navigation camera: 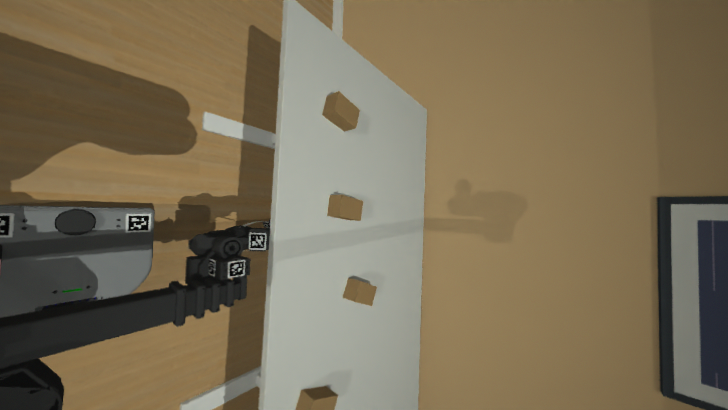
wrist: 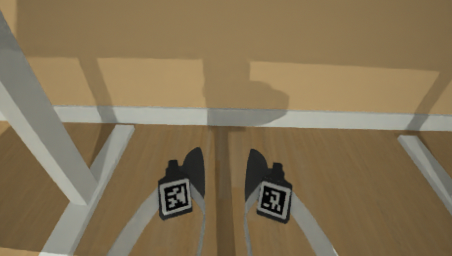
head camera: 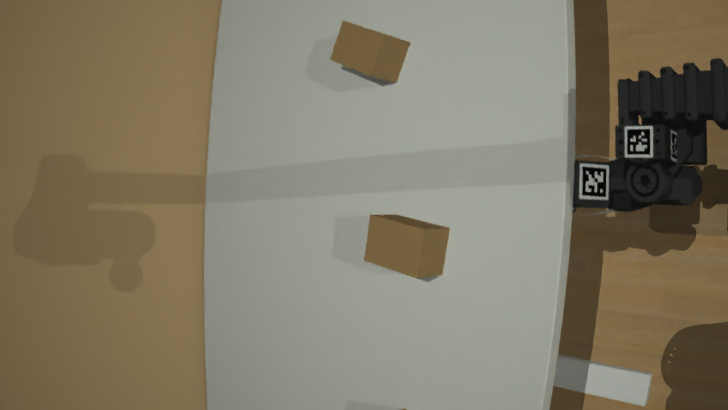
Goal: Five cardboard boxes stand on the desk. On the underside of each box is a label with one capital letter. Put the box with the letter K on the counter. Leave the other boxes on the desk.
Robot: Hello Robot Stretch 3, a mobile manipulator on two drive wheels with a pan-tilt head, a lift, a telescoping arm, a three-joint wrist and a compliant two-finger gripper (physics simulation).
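Where they show: robot's base at its link origin: (navigation camera: pixel 76 221).
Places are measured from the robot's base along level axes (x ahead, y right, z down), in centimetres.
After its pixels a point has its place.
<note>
Brown cardboard boxes stand apart on the white desk (head camera: pixel 280 325) @[z -72.0, x 22.8, y 79.5 cm] (navigation camera: pixel 305 244) @[z -72.0, x -3.5, y 38.4 cm]. One box (head camera: pixel 394 247) @[z -77.0, x 6.4, y 50.1 cm] (navigation camera: pixel 345 207) @[z -77.0, x 6.4, y 47.8 cm] is near the middle of the head view, and another box (head camera: pixel 369 53) @[z -77.0, x -18.6, y 55.3 cm] (navigation camera: pixel 359 291) @[z -77.0, x -18.3, y 54.5 cm] is at its top. A third box (navigation camera: pixel 341 111) @[z -77.0, x 32.5, y 45.3 cm] is near the top of the navigation view, and a fourth box (navigation camera: pixel 316 399) @[z -76.8, x -41.0, y 39.6 cm] is cut off at its bottom. The undersides and letters are hidden. The counter does not show. My gripper (wrist: pixel 225 166) @[z -51.5, x -2.1, y 41.8 cm] is open, with empty space between its fingertips. It is at the desk's front edge, below top height; in the head view the desk hides its fingers.
In the wrist view a white desk leg (wrist: pixel 45 125) rises at the left, and a foot bar (wrist: pixel 430 170) lies at the right. A white baseboard (wrist: pixel 170 116) runs along the tan wall behind. A framed picture (navigation camera: pixel 664 305) @[z -144.2, x -18.6, y 106.2 cm] hangs at the right of the navigation view.
</note>
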